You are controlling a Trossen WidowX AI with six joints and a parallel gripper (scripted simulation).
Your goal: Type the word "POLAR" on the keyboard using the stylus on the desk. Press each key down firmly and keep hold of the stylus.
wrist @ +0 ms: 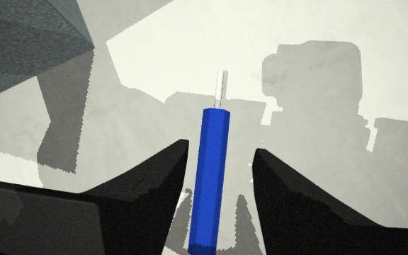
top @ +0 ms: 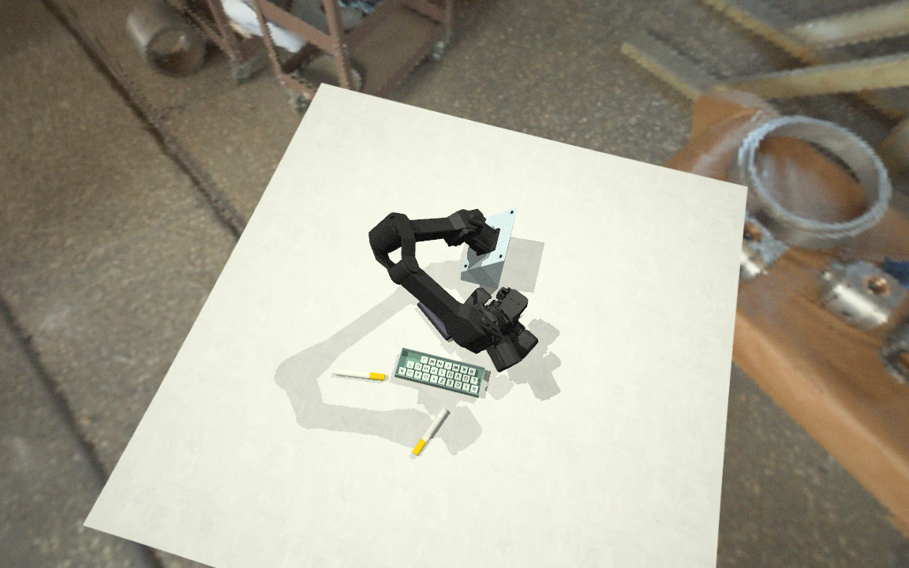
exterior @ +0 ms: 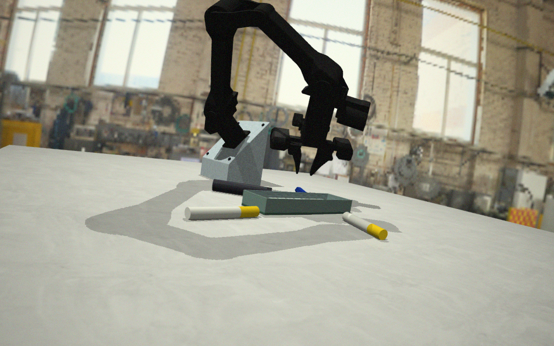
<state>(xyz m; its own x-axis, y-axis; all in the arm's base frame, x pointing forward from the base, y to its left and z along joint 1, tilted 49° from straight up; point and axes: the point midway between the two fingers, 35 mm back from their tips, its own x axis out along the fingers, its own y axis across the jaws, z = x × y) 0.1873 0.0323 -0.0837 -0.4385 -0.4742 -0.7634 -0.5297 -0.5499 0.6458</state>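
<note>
Now: gripper tip 10 mm past the blue stylus, 10 mm to the right of it and 40 mm above it. The rest, counted from my gripper tip: grey stylus tip 40 mm behind, 20 mm to the left, 40 mm below; black bar 20 mm ahead, 180 mm to the right, 40 mm below.
</note>
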